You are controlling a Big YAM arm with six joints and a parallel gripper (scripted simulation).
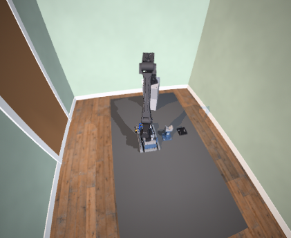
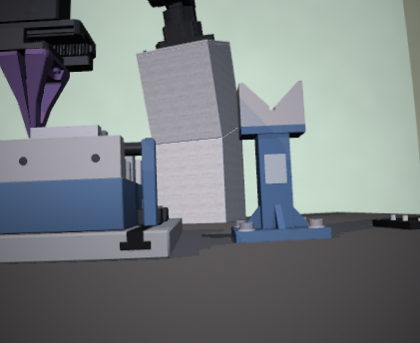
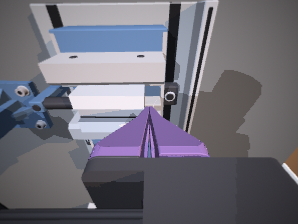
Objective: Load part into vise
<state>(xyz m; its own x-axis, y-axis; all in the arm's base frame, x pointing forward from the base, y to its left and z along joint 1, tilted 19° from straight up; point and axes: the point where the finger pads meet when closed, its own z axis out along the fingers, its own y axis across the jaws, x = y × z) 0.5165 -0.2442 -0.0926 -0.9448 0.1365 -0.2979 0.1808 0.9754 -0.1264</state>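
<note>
My gripper is now 3 cm to the right of the part, 1 cm short of it and 1 cm above it. The rest, counted from my hand: dark work stop rod: 8 cm to the left, 2 cm below, 2 cm ahead; moving jaw: 4 cm to the left, 3 cm below, 3 cm behind; fixed jaw: 4 cm ahead, 3 cm to the left, 3 cm below.
</note>
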